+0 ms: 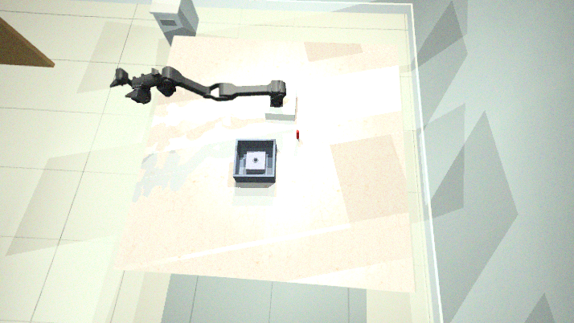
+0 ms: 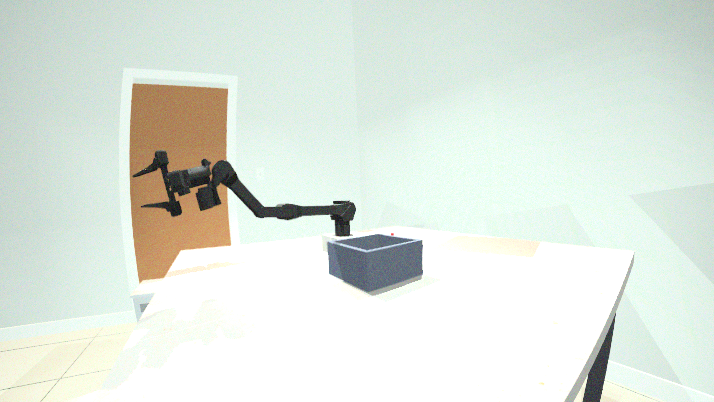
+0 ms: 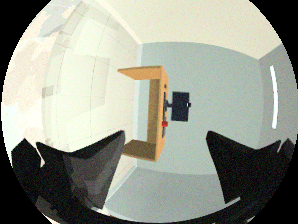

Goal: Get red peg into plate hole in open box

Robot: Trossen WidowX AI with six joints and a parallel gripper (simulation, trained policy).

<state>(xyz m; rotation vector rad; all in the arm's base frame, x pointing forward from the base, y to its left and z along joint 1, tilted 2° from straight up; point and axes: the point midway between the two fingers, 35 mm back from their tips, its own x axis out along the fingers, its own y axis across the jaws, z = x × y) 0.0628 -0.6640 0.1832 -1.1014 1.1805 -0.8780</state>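
My gripper tip is 80 cm to the right of the red peg, 22 cm above it and 11 cm short of it. The rest, counted from my gripper tip: blue-grey box 59 cm to the left, 25 cm ahead, 24 cm below; then pale plate 59 cm to the left, 25 cm ahead, 22 cm below.
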